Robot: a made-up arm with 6 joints.
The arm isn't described. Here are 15 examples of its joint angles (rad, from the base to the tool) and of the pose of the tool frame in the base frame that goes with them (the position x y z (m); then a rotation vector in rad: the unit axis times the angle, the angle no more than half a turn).
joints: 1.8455 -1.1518 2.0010 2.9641 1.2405 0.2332
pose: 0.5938 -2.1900 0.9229 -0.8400 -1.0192 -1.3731
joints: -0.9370 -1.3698 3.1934 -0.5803 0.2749 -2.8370
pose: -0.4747 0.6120 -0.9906 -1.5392 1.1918 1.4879
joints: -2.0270 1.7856 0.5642 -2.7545 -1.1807 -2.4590
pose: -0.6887 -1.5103 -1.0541 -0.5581 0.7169 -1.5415
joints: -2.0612 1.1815 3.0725 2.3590 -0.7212 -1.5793
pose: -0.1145 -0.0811 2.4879 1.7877 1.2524 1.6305
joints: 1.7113 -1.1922 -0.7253 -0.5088 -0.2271 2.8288
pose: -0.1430 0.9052 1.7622 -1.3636 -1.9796 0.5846
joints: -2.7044 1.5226 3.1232 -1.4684 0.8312 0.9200
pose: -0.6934 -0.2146 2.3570 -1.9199 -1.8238 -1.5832
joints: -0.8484 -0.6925 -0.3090 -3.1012 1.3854 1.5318
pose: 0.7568 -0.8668 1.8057 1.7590 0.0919 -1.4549
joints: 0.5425 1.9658 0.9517 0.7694 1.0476 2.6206
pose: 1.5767 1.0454 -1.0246 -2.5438 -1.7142 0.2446
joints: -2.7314 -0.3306 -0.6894 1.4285 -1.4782 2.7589
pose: -1.3574 -0.4453 0.8576 0.8347 1.5972 1.3910
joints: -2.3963 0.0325 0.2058 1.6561 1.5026 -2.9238
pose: -1.1792 -1.2707 1.7675 1.1204 -0.4732 -0.8398
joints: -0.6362 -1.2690 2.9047 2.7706 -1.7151 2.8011
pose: -1.0383 0.7068 -0.6569 0.3107 0.2534 -1.0412
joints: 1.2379 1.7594 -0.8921 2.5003 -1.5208 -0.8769
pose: -0.0736 -0.4595 -0.4975 2.8056 0.2492 -1.2152
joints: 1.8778 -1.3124 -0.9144 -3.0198 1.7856 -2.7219
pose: -0.2373 0.8014 1.4076 -1.5956 0.5740 1.6591
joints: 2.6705 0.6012 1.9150 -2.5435 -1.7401 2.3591
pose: -0.6993 0.2722 2.8568 -1.9876 1.1355 -0.6214
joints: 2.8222 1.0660 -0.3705 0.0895 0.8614 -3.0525
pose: -1.1742 0.3787 -0.6818 0.2654 2.5446 0.0413
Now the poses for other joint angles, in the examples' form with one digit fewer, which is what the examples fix.
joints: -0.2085 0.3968 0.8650 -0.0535 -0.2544 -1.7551
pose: 1.902 -0.401 2.188 1.769 -0.326 0.054
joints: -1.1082 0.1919 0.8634 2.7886 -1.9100 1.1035
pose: 0.565 -1.231 2.537 -0.115 -1.651 1.581
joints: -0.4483 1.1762 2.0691 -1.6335 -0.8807 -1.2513
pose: 1.679 -0.692 2.314 2.113 0.376 0.984
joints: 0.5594 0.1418 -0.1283 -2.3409 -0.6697 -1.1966
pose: 1.607 1.077 1.082 -2.304 -1.375 0.032
